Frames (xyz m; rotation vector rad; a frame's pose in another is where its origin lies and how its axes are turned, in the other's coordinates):
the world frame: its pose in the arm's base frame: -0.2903 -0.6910 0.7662 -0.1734 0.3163 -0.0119
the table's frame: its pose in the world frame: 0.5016 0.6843 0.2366 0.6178 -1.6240 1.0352
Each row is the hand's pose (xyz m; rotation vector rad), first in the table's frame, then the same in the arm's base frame.
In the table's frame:
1: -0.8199 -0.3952 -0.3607 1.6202 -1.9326 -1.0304
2: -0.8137 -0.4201 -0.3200 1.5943 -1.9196 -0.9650
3: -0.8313 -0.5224 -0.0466 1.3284 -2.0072 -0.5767
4: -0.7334 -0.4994 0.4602 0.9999 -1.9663 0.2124
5: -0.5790 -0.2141 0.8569 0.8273 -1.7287 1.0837
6: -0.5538 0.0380 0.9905 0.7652 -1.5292 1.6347
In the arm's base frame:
1: 0.7649 -0.1020 -0.1101 -2.5897 0.5740 0.0548
2: 0.7674 -0.1460 -0.0909 -2.5875 0.6357 -0.0020
3: 0.7263 -0.4286 -0.0275 -2.3989 1.0819 -0.1910
4: 0.4641 -0.8181 0.1880 -1.8365 1.6251 -0.6885
5: 0.0245 -0.9783 0.3972 -1.0512 1.7385 -1.2294
6: -0.2606 -0.9677 0.4218 -0.5239 1.5903 -1.4534

